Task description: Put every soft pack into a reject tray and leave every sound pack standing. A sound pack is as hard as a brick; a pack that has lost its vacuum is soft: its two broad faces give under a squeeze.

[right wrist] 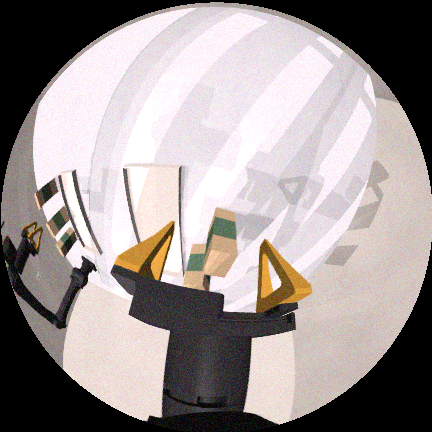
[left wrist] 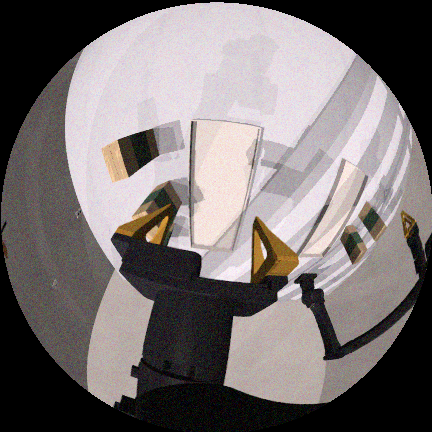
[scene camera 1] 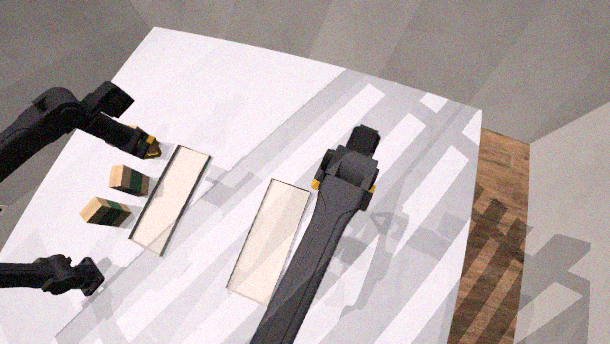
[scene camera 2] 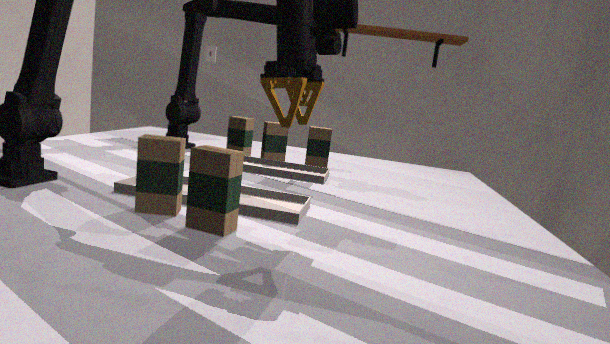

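Pixels of known places: left gripper, fingertip midpoint: (right wrist: 38,224) (left wrist: 212,213) (scene camera 1: 148,150) (scene camera 2: 304,106); right gripper, fingertip midpoint: (right wrist: 219,234) (left wrist: 402,214) (scene camera 2: 295,125); left arm's base at its link origin: (right wrist: 88,262) (scene camera 1: 89,276); right arm's base at its link origin: (left wrist: 305,277) (scene camera 2: 22,180).
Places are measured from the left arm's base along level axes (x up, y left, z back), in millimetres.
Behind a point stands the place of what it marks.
Observation:
Three banded tan-and-green packs stand beside one tray: one (scene camera 1: 129,180) {y 69, x 105, z -379 mm} (scene camera 2: 275,141) {y 74, x 79, z -382 mm}, one (scene camera 1: 105,211) {y 49, x 108, z -252 mm} (scene camera 2: 240,135) {y 49, x 81, z -252 mm} and one (scene camera 2: 318,146) {y 169, x 77, z -499 mm} (left wrist: 136,152) {y 168, x 93, z -498 mm}. Two more packs, one (scene camera 2: 160,175) {y -589, x 75, z -560 mm} (right wrist: 196,265) {y -553, x 84, z -575 mm} and one (scene camera 2: 212,190) {y -591, x 76, z -685 mm} (right wrist: 222,242) {y -559, x 117, z -708 mm}, stand beside the other reject tray (scene camera 1: 270,240) {y -427, x 3, z -550 mm} (scene camera 2: 275,207) {y -371, x 3, z -678 mm}; my right arm hides them in scene camera 1. My left gripper (scene camera 1: 154,151) {y -1, x 213, z -518 mm} (left wrist: 212,213) {y -1, x 213, z -518 mm} is open and empty, above the table near the first three. My right gripper (scene camera 2: 294,124) {y -517, x 196, z -785 mm} (right wrist: 219,234) {y -517, x 196, z -785 mm} is open and empty, raised above the table. Softness cannot be seen.
The first reject tray (scene camera 1: 172,200) {y -49, x 3, z -414 mm} (left wrist: 222,185) {y -32, x 3, z -457 mm} holds no pack, and neither does the other. A black arm base (scene camera 1: 92,276) {y -29, x 26, z -29 mm} stands at the lower left in scene camera 1. A wooden shelf (scene camera 2: 410,34) is on the wall.

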